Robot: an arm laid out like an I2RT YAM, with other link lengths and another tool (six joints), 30 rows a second.
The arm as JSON. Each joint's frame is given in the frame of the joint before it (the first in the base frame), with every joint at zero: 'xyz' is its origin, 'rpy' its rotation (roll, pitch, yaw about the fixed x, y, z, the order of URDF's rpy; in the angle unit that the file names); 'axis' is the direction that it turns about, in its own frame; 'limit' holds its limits. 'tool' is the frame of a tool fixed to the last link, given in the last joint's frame.
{
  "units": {
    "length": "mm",
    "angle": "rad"
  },
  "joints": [
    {
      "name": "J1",
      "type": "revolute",
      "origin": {
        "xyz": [
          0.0,
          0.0,
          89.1
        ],
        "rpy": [
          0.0,
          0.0,
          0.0
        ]
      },
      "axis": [
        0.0,
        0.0,
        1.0
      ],
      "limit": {
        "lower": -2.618,
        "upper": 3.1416
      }
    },
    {
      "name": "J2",
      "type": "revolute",
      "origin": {
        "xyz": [
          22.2,
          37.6,
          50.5
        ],
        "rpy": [
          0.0,
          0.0,
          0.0
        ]
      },
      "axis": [
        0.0,
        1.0,
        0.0
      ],
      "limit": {
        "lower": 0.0,
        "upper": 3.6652
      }
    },
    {
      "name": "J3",
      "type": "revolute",
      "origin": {
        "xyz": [
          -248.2,
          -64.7,
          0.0
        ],
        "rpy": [
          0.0,
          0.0,
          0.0
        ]
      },
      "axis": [
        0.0,
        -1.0,
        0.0
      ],
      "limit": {
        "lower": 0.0,
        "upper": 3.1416
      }
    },
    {
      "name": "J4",
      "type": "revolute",
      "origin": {
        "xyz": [
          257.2,
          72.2,
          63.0
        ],
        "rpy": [
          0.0,
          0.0,
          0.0
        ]
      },
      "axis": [
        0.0,
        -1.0,
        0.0
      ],
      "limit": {
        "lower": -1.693,
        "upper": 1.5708
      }
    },
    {
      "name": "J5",
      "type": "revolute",
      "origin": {
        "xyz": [
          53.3,
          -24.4,
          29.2
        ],
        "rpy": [
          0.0,
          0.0,
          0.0
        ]
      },
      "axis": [
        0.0,
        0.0,
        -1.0
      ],
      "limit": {
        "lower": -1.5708,
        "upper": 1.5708
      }
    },
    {
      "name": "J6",
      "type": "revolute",
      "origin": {
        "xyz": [
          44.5,
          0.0,
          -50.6
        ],
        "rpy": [
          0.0,
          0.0,
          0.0
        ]
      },
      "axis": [
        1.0,
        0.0,
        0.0
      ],
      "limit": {
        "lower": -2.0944,
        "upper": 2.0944
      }
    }
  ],
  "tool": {
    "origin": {
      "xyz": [
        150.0,
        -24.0,
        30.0
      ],
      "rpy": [
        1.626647,
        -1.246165,
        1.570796
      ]
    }
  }
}
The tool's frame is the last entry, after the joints.
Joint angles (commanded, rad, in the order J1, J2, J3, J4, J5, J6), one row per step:
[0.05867 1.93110 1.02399 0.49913 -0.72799 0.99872]
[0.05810 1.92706 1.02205 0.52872 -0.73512 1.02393]
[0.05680 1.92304 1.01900 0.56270 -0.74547 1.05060]
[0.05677 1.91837 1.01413 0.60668 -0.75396 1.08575]
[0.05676 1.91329 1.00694 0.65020 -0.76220 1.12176]
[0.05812 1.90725 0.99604 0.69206 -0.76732 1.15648]
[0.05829 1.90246 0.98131 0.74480 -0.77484 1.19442]
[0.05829 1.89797 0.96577 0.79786 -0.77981 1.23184]
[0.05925 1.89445 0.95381 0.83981 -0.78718 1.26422]
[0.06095 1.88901 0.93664 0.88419 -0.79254 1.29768]
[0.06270 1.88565 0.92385 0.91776 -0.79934 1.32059]
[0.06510 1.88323 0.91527 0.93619 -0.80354 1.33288]
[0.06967 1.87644 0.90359 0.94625 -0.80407 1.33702]
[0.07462 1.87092 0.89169 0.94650 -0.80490 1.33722]
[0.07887 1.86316 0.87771 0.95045 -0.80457 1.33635]
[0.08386 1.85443 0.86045 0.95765 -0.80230 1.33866]
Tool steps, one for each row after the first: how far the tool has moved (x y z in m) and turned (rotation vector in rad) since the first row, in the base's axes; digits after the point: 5 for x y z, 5 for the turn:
[0.00177 0.00111 0.00644 0.02089 -0.01365 -0.00115]
[0.00324 0.00238 0.01340 0.04392 -0.02929 0.00033]
[0.00483 0.00406 0.02164 0.07209 -0.04755 0.00027]
[0.00547 0.00567 0.02906 0.10041 -0.06259 0.00091]
[0.00494 0.00743 0.03510 0.12667 -0.07406 0.00110]
[0.00388 0.00899 0.04118 0.15580 -0.08863 0.00315]
[0.00264 0.01006 0.04687 0.18380 -0.10277 0.00379]
[0.00089 0.01196 0.05148 0.20830 -0.11156 0.00897]
[-0.00204 0.01387 0.05535 0.23295 -0.11859 0.01342]
[-0.00474 0.01595 0.05810 0.25019 -0.12457 0.02081]
[-0.00693 0.01784 0.05926 0.25945 -0.12676 0.02685]
[-0.01007 0.02009 0.05976 0.26277 -0.12814 0.03190]
[-0.01374 0.02246 0.05762 0.26294 -0.12114 0.03683]
[-0.01748 0.02425 0.05651 0.26247 -0.11903 0.04057]
[-0.02176 0.02606 0.05510 0.26395 -0.11562 0.04274]

